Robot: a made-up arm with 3 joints. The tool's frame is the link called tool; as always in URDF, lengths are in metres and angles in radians.
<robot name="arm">
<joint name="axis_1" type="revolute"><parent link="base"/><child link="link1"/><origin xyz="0 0 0.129" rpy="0 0 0"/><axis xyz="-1 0 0"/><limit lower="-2.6" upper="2.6" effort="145" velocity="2"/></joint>
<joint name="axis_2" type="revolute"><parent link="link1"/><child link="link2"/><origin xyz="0.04 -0.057 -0.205" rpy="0 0 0"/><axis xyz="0 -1 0"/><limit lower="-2.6" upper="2.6" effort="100" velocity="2.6"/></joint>
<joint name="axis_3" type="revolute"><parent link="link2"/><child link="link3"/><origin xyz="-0.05 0.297 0.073" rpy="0 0 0"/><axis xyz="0 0 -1"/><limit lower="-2.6" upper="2.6" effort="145" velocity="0.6"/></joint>
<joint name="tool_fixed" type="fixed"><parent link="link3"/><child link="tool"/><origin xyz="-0.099 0.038 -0.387" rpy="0 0 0"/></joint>
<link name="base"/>
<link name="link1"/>
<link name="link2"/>
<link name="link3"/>
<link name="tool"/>
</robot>
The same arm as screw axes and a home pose.
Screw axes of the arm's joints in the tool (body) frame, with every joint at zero. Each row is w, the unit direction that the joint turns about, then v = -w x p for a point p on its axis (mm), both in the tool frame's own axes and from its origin. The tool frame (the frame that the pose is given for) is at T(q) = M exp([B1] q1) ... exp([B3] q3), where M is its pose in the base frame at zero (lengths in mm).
B1 = (-1, 0, 0, 0, -519, -278)
B2 = (0, -1, 0, 314, 0, -149)
B3 = (0, 0, -1, 38, 99, 0)
M =
1 0 0 -109
0 1 0 278
0 0 1 -390
0 0 0 1
Joint limits (rad, base to tool): -2.6..2.6 -2.6..2.6 -2.6..2.6

